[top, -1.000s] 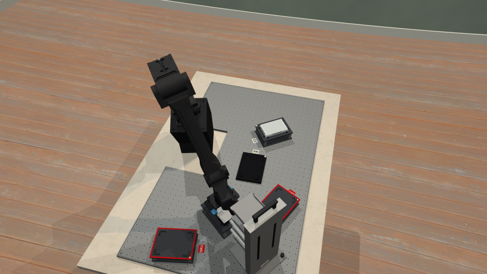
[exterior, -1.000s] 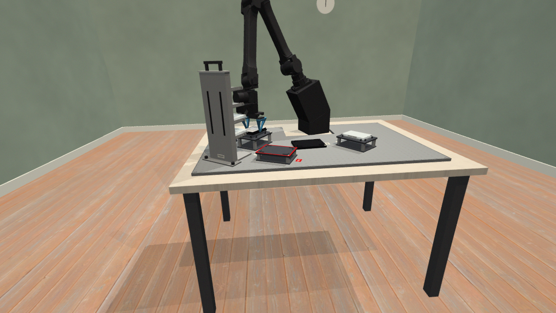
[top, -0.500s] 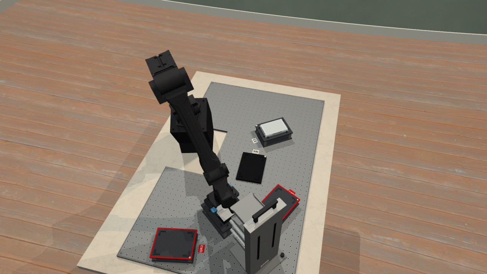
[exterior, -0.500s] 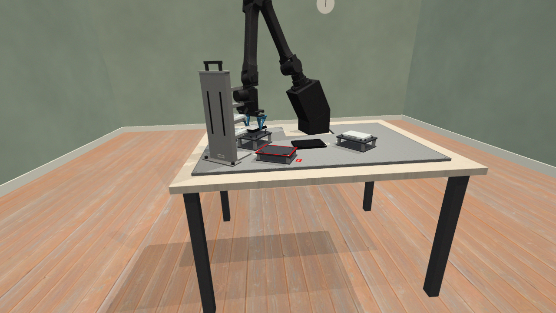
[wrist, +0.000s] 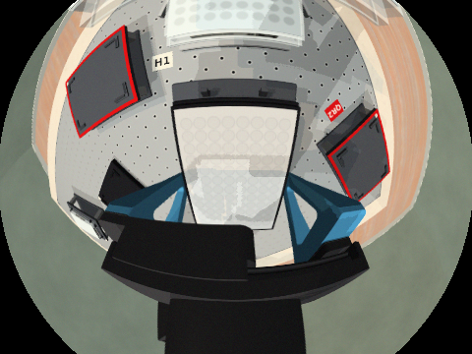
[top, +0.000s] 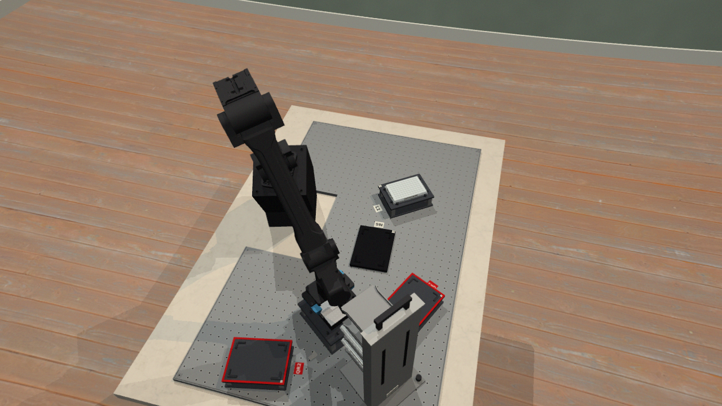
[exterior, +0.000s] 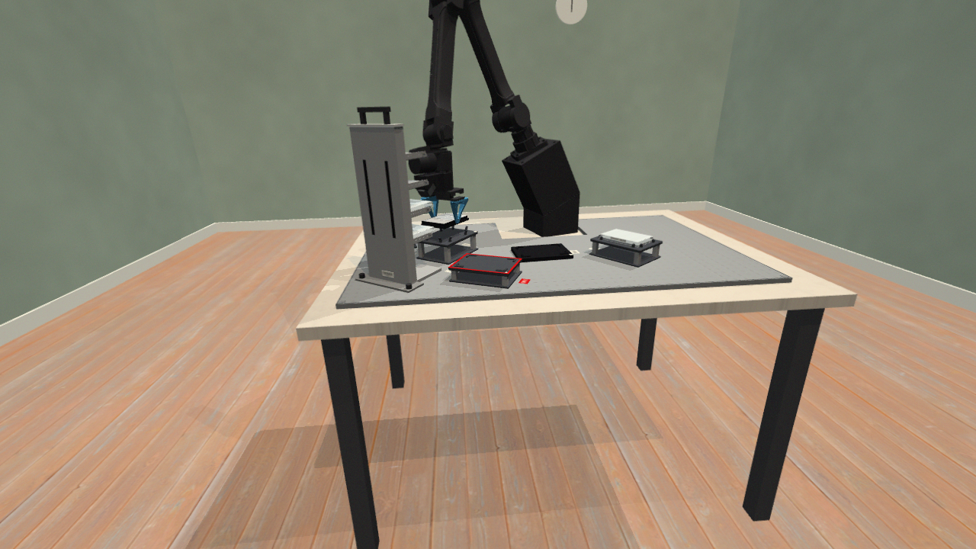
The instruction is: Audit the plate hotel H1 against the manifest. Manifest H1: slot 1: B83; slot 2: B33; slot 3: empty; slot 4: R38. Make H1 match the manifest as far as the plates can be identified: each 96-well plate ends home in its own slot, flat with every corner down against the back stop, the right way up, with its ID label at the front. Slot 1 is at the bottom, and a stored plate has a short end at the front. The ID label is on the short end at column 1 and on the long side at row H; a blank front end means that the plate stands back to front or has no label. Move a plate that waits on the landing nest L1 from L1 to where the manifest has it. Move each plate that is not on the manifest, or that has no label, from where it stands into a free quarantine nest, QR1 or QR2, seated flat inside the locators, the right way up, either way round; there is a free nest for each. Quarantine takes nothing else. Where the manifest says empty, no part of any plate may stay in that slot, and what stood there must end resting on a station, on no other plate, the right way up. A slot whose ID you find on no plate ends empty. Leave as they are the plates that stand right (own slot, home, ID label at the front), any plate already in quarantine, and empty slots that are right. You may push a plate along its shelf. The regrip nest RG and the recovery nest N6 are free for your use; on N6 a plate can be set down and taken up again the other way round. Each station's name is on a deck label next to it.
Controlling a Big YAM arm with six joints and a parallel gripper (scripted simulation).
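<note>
Right now the regrip nest RG is 6 cm below my hand. Round my hand: red-edged quarantine nest QR1: 22 cm ahead, 8 cm to the left, 8 cm below; then H1 deck label: 15 cm ahead, 1 cm to the right, 11 cm below; then red-edged quarantine nest QR2: 17 cm behind, 16 cm to the right, 8 cm below.
</note>
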